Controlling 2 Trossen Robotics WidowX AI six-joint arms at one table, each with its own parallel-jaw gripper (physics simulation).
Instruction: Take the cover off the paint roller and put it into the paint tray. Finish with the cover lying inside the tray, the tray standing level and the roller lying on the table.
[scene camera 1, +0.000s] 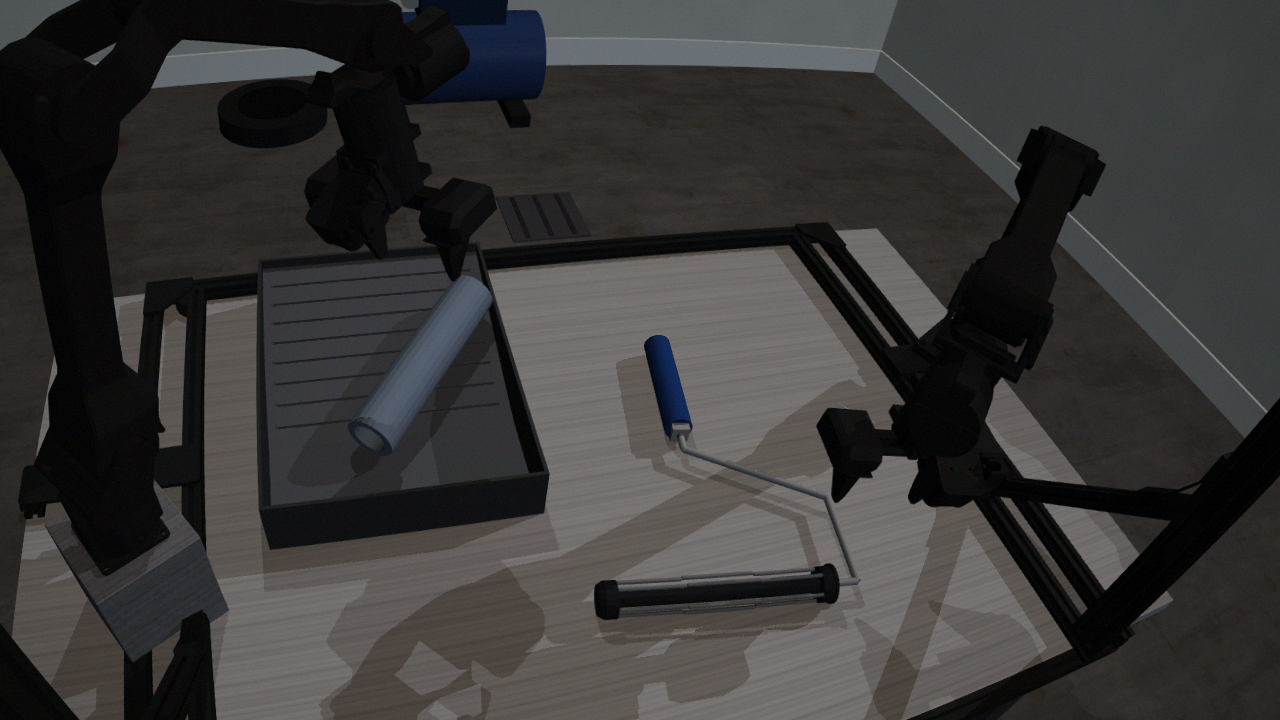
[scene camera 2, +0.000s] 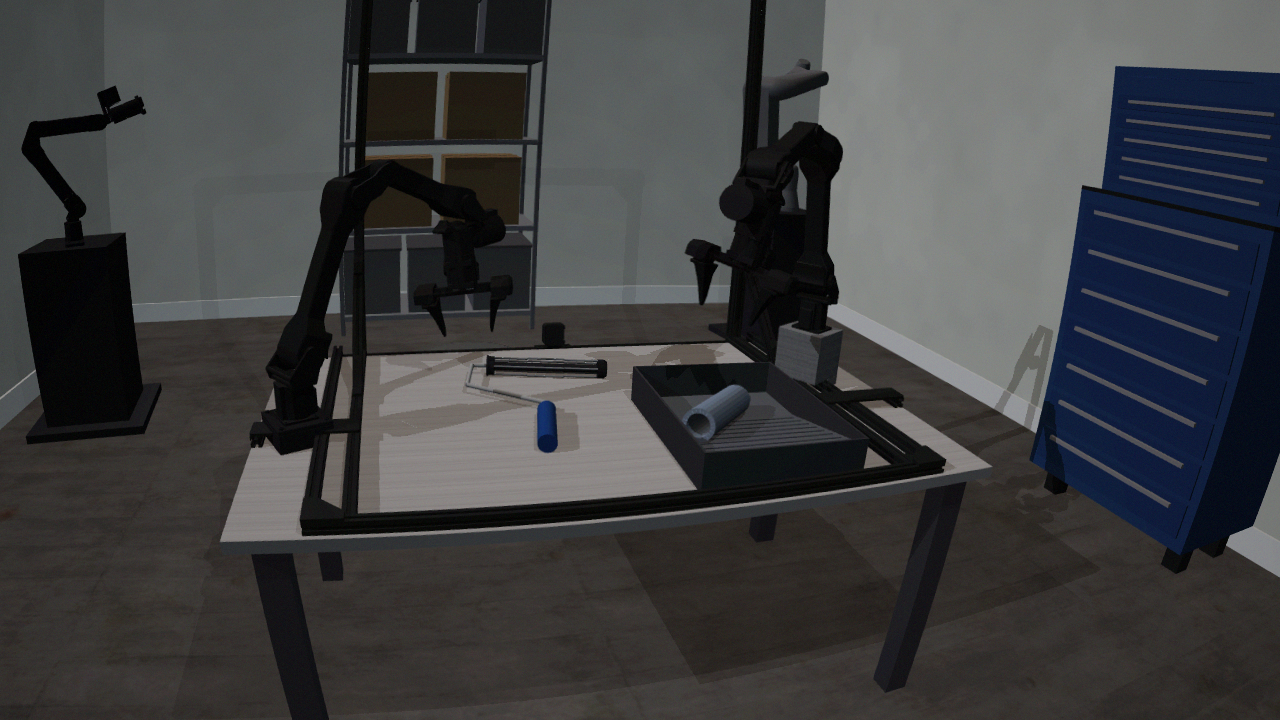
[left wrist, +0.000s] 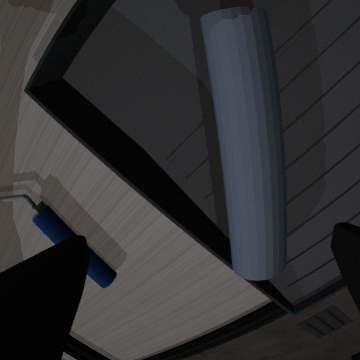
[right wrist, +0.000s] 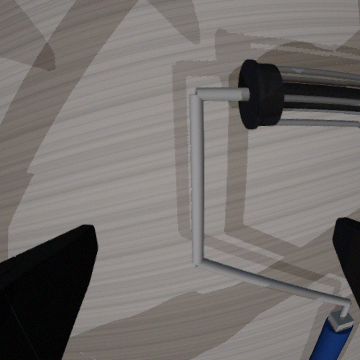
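Seen in the pictures: left gripper, fingertip midpoint: (scene camera 1: 418, 267) (scene camera 2: 725, 315) (left wrist: 214, 244); right gripper, fingertip midpoint: (scene camera 1: 873, 500) (scene camera 2: 468, 333) (right wrist: 218, 235); left arm's base, origin of the base link: (scene camera 1: 120, 531) (scene camera 2: 811, 328); right arm's base, origin of the base link: (scene camera 2: 296, 415).
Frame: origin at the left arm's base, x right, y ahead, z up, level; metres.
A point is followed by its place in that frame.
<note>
The pale blue-grey cover (scene camera 1: 420, 367) @(x -0.021, y 0.353, z -0.051 m) (scene camera 2: 718, 410) @(x -0.085, y 0.438, z -0.040 m) (left wrist: 252, 150) @(x -0.040, y 0.365, z -0.046 m) lies diagonally over the dark tray (scene camera 1: 402, 517) @(x 0.092, y 0.232, z -0.093 m) (scene camera 2: 778, 463) @(x -0.215, y 0.455, z -0.081 m) (left wrist: 90, 125) @(x 0.107, y 0.388, z -0.080 m). One end overlaps the side rim in view; I cannot tell whether it rests on it. The tray looks level. The bare roller lies on the table: blue handle (scene camera 1: 666, 386) @(x 0.155, y 0.567, z -0.087 m) (scene camera 2: 546, 427) @(x 0.115, y 0.613, z -0.087 m) (left wrist: 55, 225) @(x 0.169, y 0.545, z -0.095 m) (right wrist: 332, 340) @(x 0.197, y 0.553, z -0.089 m), bent rod, black cage (scene camera 1: 716, 591) @(x 0.358, y 0.389, z -0.092 m) (scene camera 2: 546, 367) @(x 0.346, y 0.407, z -0.093 m) (right wrist: 267, 95) @(x 0.434, y 0.479, z -0.080 m). My left gripper (scene camera 1: 417, 265) @(x -0.020, y 0.350, z 0.084 m) (scene camera 2: 731, 311) @(x -0.020, y 0.350, z 0.084 m) (left wrist: 214, 244) @(x -0.020, y 0.350, z 0.084 m) is open and empty above the cover. My right gripper (scene camera 1: 876, 498) @(x 0.426, y 0.538, z -0.020 m) (scene camera 2: 468, 331) @(x 0.426, y 0.538, z -0.020 m) (right wrist: 218, 235) @(x 0.426, y 0.538, z -0.020 m) is open and empty above the roller's rod.
A black rail frame (scene camera 1: 644, 247) @(x -0.046, y 0.777, z -0.103 m) (scene camera 2: 617, 506) @(x -0.117, y 0.696, z -0.102 m) runs around the wooden table (scene camera 1: 581, 304) @(x -0.029, y 0.630, z -0.119 m) (scene camera 2: 447, 465) @(x 0.155, y 0.781, z -0.119 m). A grey block (scene camera 1: 147, 582) @(x 0.050, y -0.006, z -0.012 m) (scene camera 2: 807, 356) @(x -0.025, y 0.050, z -0.045 m) stands under my left arm. A dark upright (scene camera 1: 1190, 528) @(x 0.697, y 0.622, z 0.100 m) (scene camera 2: 360, 268) @(x 0.649, y 0.656, z 0.086 m) rises beside my right arm.
</note>
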